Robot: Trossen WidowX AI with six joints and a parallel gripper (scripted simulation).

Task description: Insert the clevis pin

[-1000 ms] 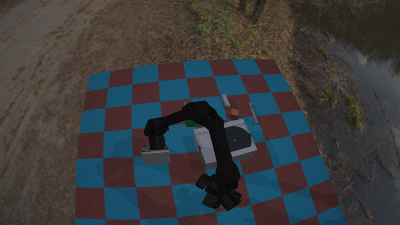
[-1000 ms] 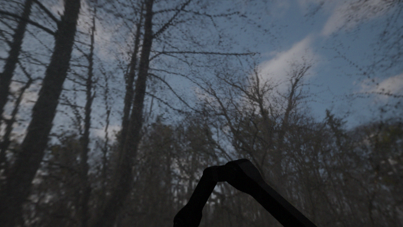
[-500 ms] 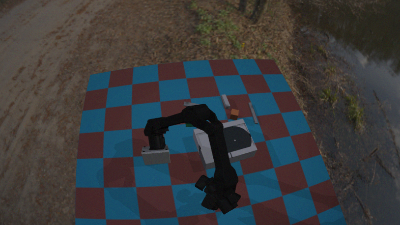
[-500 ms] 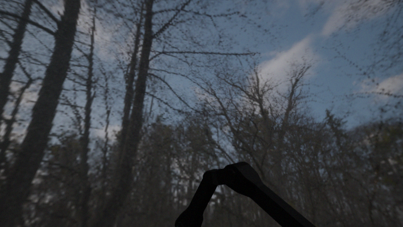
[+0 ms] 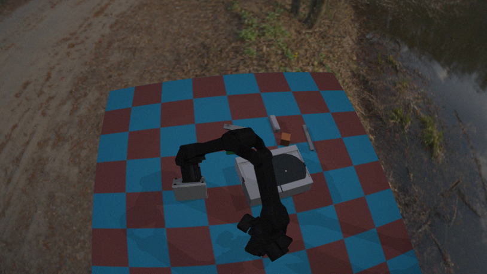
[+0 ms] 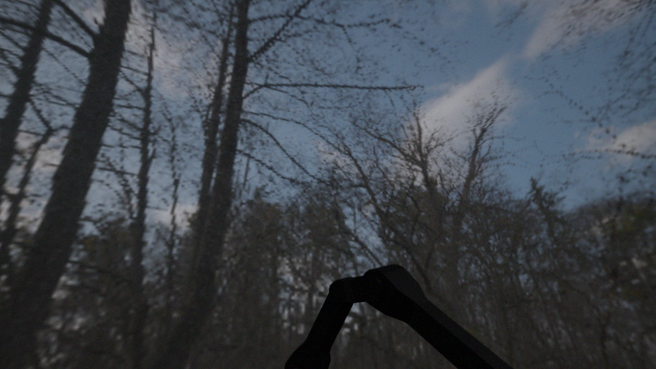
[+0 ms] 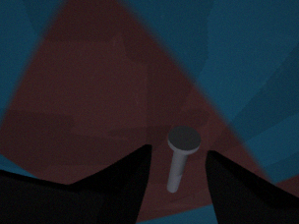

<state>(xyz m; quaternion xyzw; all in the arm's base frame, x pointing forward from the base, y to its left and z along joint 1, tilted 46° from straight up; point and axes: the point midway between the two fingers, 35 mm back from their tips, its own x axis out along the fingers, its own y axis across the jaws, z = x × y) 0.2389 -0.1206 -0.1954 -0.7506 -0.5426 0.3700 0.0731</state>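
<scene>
My gripper tip is 24 cm to the right of the dark round disc, 10 cm short of it and 5 cm below it. Also, from my gripper tip: steel tray: 24 cm to the left, 6 cm ahead, 4 cm above; then flat green piece: 40 cm to the left, 7 cm behind; then steel clevis pin: 1 cm to the left.
</scene>
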